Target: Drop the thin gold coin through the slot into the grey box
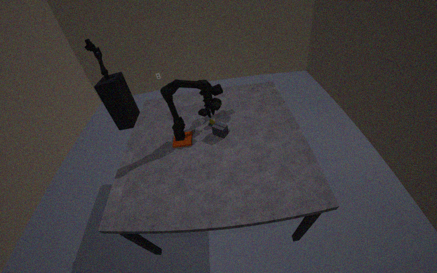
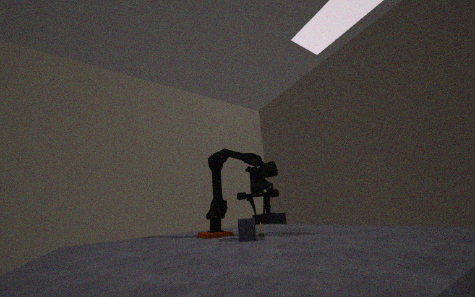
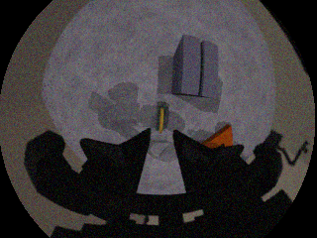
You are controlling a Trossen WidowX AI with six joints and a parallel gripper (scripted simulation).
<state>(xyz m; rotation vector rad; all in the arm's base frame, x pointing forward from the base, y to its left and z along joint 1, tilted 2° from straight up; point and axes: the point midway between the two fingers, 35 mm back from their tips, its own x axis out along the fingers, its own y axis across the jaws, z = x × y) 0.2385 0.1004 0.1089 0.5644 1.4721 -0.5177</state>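
Now: gripper tip 60 mm above the gold coin.
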